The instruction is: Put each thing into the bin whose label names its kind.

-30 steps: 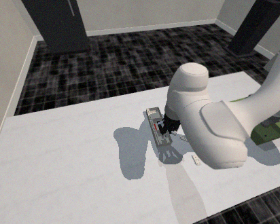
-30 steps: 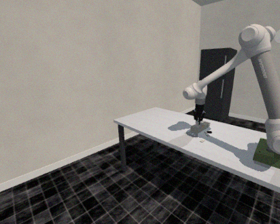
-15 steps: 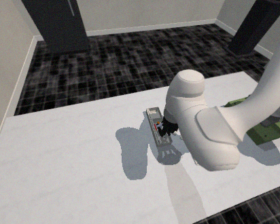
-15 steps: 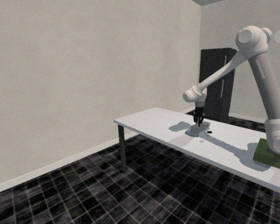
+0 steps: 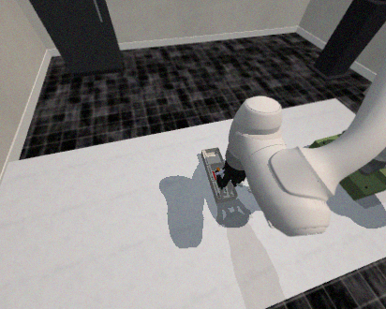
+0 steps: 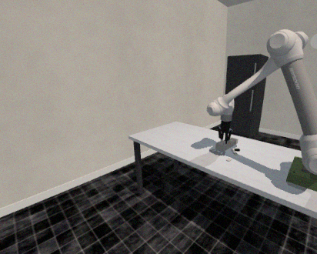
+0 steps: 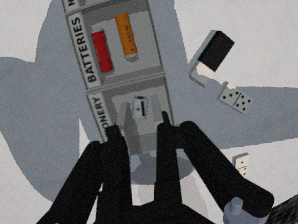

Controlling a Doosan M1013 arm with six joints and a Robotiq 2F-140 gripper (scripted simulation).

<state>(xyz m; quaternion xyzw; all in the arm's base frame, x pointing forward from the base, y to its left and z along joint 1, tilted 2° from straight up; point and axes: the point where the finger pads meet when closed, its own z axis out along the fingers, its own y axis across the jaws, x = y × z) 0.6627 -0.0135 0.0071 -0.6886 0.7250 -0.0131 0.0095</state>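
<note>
Right now the grey piece is 30 mm below my hand. Round my hand: red battery 20 mm ahead, 80 mm to the right, 40 mm below; then orange battery 10 mm behind, 90 mm to the right, 40 mm below; then grey bin tray 80 mm to the right, 30 mm below.
</note>
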